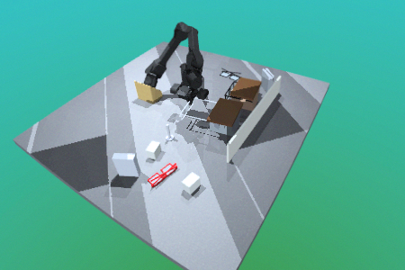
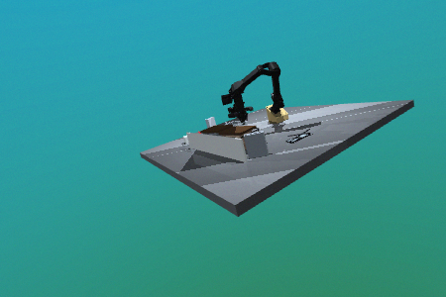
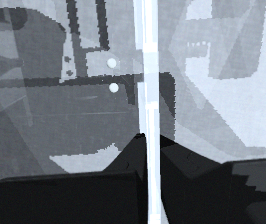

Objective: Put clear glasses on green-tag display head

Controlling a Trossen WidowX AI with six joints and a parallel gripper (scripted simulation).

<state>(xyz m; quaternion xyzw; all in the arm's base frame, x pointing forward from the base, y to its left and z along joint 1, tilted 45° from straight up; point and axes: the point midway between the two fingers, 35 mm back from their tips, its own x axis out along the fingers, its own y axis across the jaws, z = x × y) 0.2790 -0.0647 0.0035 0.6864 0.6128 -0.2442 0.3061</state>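
The display head is 180 mm ahead of my gripper tip, 30 mm to the right of it and 10 mm below it. Round my gripper tip: thin pale stand (200 mm to the right, 40 mm below, 20 mm behind); long white panel (330 mm ahead, 60 mm to the left, 10 mm below).
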